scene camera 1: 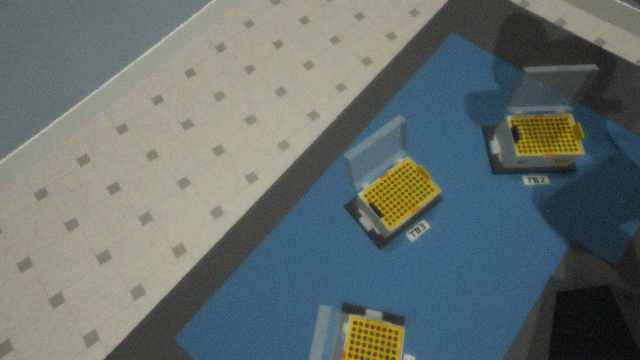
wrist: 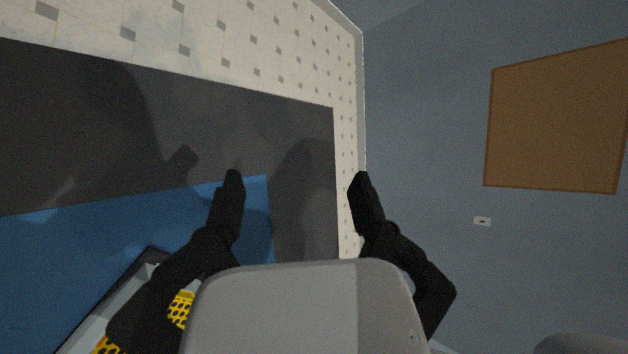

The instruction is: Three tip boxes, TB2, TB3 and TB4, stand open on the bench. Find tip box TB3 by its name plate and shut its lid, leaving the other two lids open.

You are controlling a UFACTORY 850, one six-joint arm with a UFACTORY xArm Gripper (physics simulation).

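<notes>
Tip box TB3 (scene camera 1: 400, 195), with yellow tips, stands mid-view on a dark base beside its name plate (scene camera 1: 417, 230); its clear lid (scene camera 1: 377, 150) stands open at the back left. Tip box TB2 (scene camera 1: 545, 136) is at the upper right, its lid (scene camera 1: 555, 87) open. A third box (scene camera 1: 374, 340) is cut off at the bottom edge; its lid (scene camera 1: 325, 335) is open to its left and its plate does not show. My gripper (wrist: 299, 181) is open with no object between its fingertips. Part of a tip box (wrist: 181, 309) shows behind the left finger, its plate hidden.
The blue mat (scene camera 1: 280, 280) (wrist: 40, 260) lies on the dark bench (scene camera 1: 240, 215) (wrist: 90, 100). A black shape (scene camera 1: 587, 325) is at the lower right of the scene view. A brown board (wrist: 555, 120) hangs on the wall in the wrist view.
</notes>
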